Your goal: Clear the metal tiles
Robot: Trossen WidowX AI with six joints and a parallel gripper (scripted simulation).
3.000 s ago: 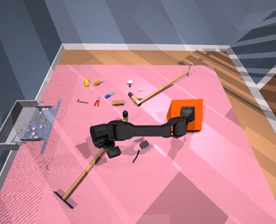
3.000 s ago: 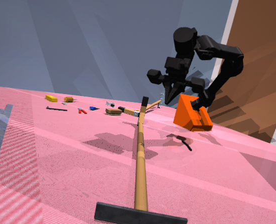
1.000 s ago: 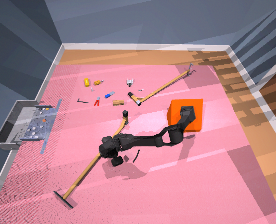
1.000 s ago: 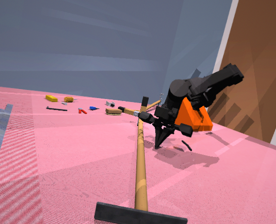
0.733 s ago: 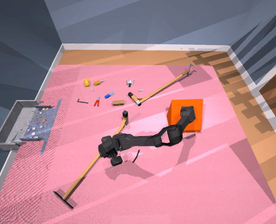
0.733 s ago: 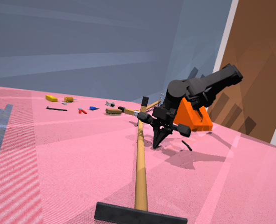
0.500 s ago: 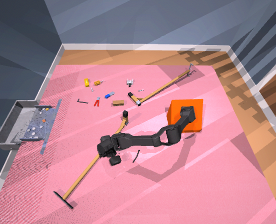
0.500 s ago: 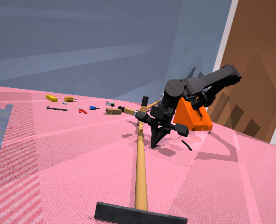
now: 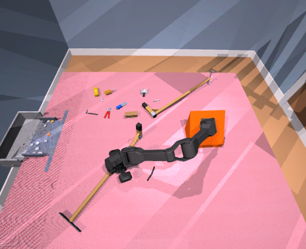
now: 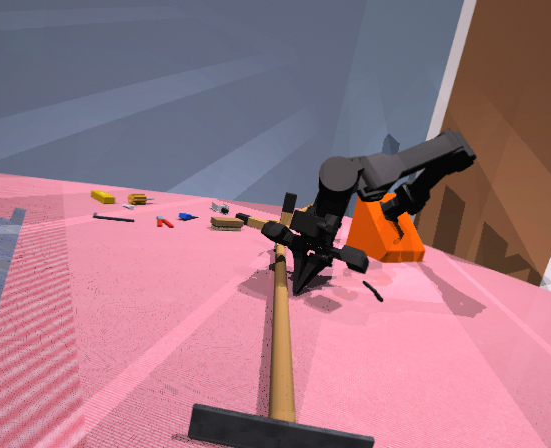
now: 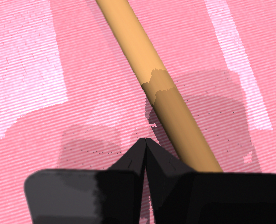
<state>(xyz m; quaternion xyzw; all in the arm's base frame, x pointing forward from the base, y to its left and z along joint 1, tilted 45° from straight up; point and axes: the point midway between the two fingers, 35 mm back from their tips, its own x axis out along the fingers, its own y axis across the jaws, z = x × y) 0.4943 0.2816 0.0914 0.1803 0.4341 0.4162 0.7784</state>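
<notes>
My gripper tip is 6 cm below the long scraper and 3 cm short of it. The rest, counted from my gripper tip: wooden block: 41 cm to the right, 5 cm behind, 1 cm above; then black strip: 20 cm behind; then blue tool: 50 cm to the right, 4 cm ahead.
</notes>
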